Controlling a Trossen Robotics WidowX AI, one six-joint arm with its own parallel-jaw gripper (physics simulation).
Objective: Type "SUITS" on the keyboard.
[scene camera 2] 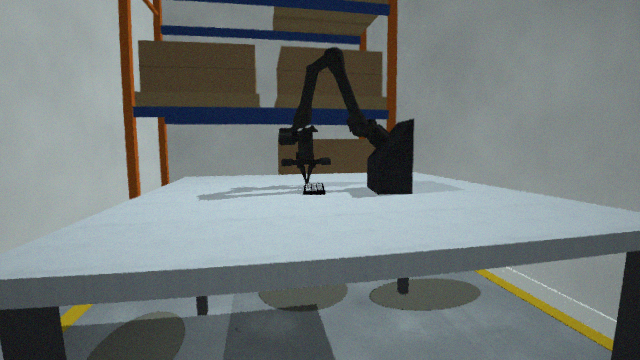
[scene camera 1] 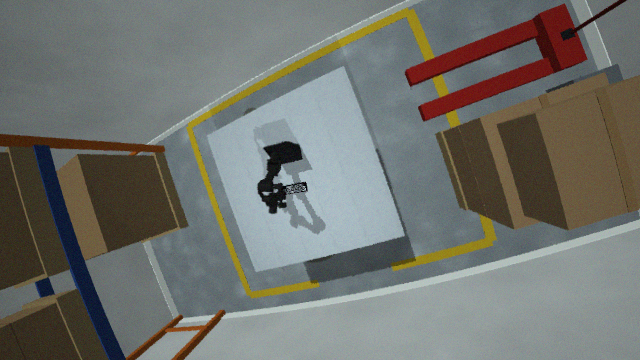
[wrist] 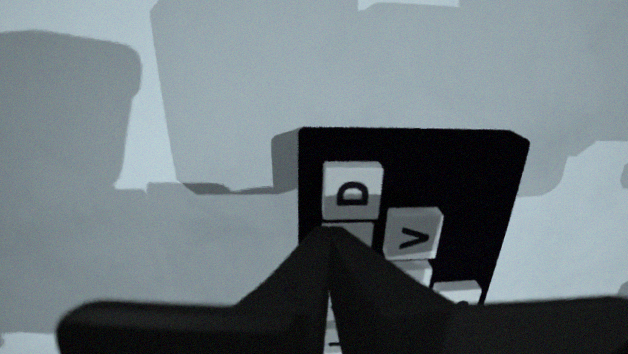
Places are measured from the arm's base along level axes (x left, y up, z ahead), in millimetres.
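Pixels of known places: gripper, fingertip midpoint: (scene camera 1: 285, 193) (wrist: 327, 239); arm's base, origin of the base link: (scene camera 2: 384, 141) (scene camera 1: 275, 155).
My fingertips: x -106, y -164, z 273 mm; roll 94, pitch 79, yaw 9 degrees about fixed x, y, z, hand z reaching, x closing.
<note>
Ahead of a thing's pixels: the offset from my fingertips to its top centre. Level surfaces: height alone.
The keyboard {dy +5, dx +77, dz -13 mm} (scene camera 1: 296, 188) (scene camera 2: 314, 190) (wrist: 450, 165) is a small black board with pale letter keys, lying on the white table {dy -11 mm} (scene camera 1: 350, 200) (scene camera 2: 320, 225). My gripper (scene camera 2: 307, 181) (wrist: 327, 239) is shut and empty, pointing down at one end of the keyboard. In the wrist view its tips cover most of a pale key {dy +0, dx +3, dz -6 mm} (wrist: 360, 234) next to the D key {dy +5, dx -17, dz -9 mm} (wrist: 332, 180); that key's letter is hidden. The tips appear at key height, but contact is unclear. The V key {dy +5, dx +2, dz -27 mm} (wrist: 412, 225) shows to the right. Another pale key {dy +5, dx +36, dz -41 mm} (wrist: 457, 290) is partly covered, its letter hidden. The fingers hide much of the keyboard.
The arm's black base (scene camera 1: 285, 152) (scene camera 2: 392, 162) stands on the table near the keyboard. A rack (scene camera 1: 75, 235) (scene camera 2: 392, 65) with boxes (scene camera 2: 197, 67) stands beyond the table. A red pallet jack (scene camera 1: 480, 93) and stacked cartons (scene camera 1: 580, 150) are on the floor on the other side.
</note>
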